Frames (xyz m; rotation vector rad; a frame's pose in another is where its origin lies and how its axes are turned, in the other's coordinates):
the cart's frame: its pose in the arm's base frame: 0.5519 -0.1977 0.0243 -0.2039 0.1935 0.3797
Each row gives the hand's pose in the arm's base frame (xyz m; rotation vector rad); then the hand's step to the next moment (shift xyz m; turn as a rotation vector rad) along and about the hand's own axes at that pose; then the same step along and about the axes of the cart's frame.
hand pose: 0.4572 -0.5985 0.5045 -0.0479 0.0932 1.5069
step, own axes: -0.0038 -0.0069 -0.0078 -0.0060 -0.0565 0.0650
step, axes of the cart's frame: 0.0058 -0.0057 -0.0075 0.0373 -0.0360 0.0690
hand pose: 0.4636 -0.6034 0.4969 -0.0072 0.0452 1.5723
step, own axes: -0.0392 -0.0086 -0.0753 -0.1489 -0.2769 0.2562
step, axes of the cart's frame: 0.0085 -0.0286 -0.0799 0.1526 -0.2770 0.2539
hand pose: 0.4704 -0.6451 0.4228 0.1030 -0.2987 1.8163
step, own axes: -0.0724 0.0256 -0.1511 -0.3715 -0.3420 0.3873
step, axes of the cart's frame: 0.0320 -0.0083 -0.1662 0.1553 -0.5394 0.2998
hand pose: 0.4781 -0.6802 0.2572 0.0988 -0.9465 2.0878
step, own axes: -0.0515 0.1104 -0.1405 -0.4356 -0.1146 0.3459
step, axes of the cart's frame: 0.0379 0.0488 -0.1754 0.0628 -0.5588 0.0793
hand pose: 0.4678 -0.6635 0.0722 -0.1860 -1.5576 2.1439
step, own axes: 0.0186 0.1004 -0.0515 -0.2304 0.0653 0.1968
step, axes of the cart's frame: 0.0098 0.0538 -0.1004 0.0047 -0.2991 -0.0814
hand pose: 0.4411 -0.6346 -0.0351 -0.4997 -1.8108 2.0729
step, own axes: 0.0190 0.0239 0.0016 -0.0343 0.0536 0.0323
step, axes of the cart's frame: -0.0095 0.0150 -0.0249 0.0052 -0.0441 -0.0559
